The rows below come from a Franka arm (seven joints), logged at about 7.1 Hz.
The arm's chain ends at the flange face. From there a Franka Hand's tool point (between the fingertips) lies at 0.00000 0.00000 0.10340 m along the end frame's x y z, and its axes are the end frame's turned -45 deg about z.
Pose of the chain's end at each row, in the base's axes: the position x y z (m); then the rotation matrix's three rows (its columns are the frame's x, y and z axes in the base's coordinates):
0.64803 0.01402 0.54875; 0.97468 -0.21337 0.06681; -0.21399 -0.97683 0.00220; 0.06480 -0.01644 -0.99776
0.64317 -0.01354 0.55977; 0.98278 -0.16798 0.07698; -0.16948 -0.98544 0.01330; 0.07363 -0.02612 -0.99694
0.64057 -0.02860 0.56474; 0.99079 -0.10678 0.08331; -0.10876 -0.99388 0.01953; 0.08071 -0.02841 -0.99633
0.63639 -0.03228 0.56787; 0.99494 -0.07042 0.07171; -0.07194 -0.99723 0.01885; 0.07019 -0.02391 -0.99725
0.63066 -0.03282 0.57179; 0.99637 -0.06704 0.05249; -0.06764 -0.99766 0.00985; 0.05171 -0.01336 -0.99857
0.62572 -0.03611 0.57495; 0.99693 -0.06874 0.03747; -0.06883 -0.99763 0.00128; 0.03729 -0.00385 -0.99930
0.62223 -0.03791 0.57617; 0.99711 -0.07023 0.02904; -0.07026 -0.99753 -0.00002; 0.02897 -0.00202 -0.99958
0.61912 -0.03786 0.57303; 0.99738 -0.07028 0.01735; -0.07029 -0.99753 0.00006; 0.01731 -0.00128 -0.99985
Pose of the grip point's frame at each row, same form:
0.65494 0.01425 0.44558; 0.84008 0.53833 0.06681; 0.53941 -0.84204 0.00220; 0.05745 0.03420 -0.99776
0.65113 -0.01216 0.45669; 0.81371 0.57615 0.07698; 0.57697 -0.81665 0.01330; 0.07053 0.03359 -0.99694
0.64918 -0.02658 0.46172; 0.77610 0.62509 0.08331; 0.62587 -0.77968 0.01953; 0.07716 0.03698 -0.99633
0.64380 -0.03033 0.46475; 0.75332 0.65373 0.07171; 0.65428 -0.75602 0.01885; 0.06654 0.03272 -0.99725
0.63609 -0.03180 0.46854; 0.75194 0.65714 0.05249; 0.65762 -0.75328 0.00985; 0.04601 0.02712 -0.99857
0.62959 -0.03598 0.47162; 0.75354 0.65633 0.03747; 0.65676 -0.75410 0.00128; 0.02909 0.02365 -0.99930
0.62523 -0.03791 0.47281; 0.75472 0.65540 0.02904; 0.65568 -0.75504 -0.00002; 0.02191 0.01906 -0.99958
0.62091 -0.03785 0.46965; 0.75495 0.65556 0.01735; 0.65566 -0.75506 0.00006; 0.01315 0.01133 -0.99985

